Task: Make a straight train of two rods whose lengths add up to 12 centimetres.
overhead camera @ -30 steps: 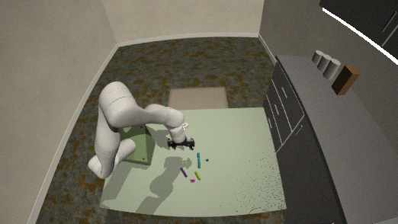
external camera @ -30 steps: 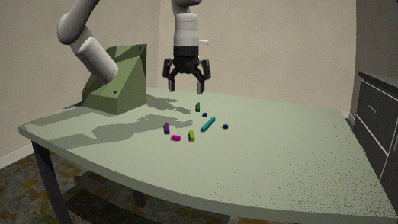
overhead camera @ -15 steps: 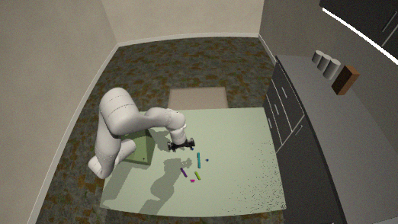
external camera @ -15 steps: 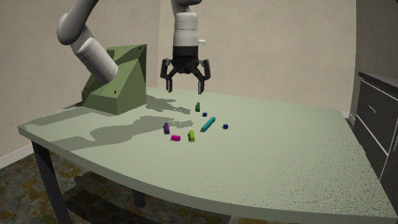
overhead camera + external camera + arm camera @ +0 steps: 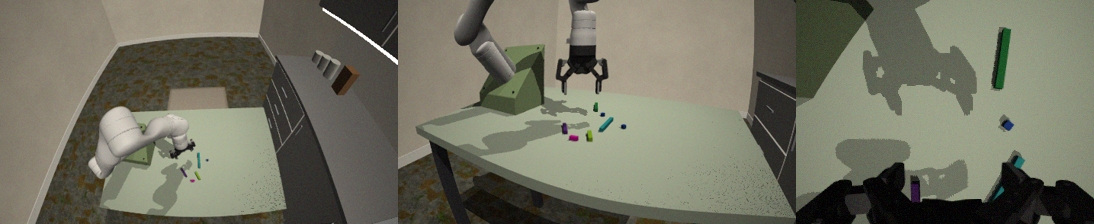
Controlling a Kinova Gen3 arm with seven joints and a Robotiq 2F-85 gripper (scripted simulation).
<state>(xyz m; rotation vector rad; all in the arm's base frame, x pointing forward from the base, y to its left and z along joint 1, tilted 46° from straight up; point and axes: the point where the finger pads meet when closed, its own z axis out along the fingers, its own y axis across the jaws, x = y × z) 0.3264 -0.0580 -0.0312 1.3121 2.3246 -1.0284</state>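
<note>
Now: the magenta rod 50 mm ahead of my hand, 140 mm to the right of it and 80 mm below it. Round my hand: purple rod (90 mm to the right, 80 mm below); turquoise rod (80 mm ahead, 10 mm to the right, 80 mm below); lime rod (80 mm ahead, 110 mm to the right, 80 mm below).
</note>
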